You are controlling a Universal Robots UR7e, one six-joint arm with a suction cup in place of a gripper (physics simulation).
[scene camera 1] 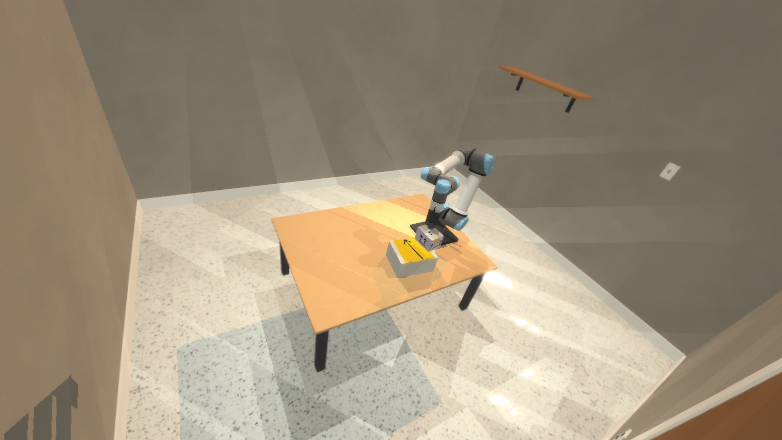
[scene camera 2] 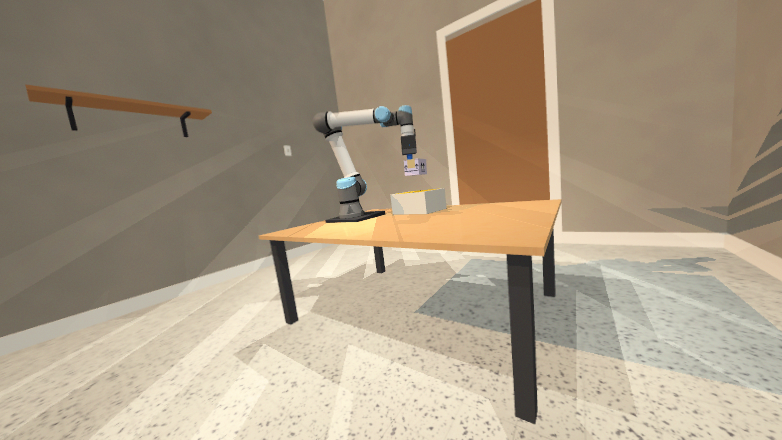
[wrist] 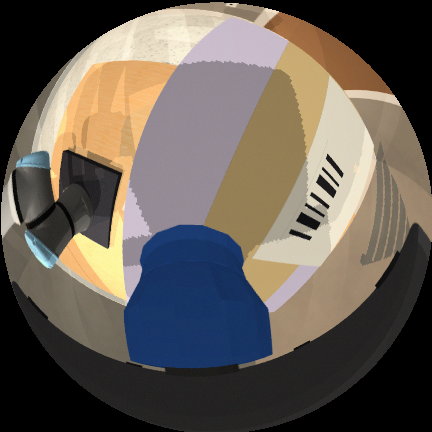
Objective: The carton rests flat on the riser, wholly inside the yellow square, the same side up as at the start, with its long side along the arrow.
My suction cup carries a carton, clear of everything else. A white riser rests on the table.
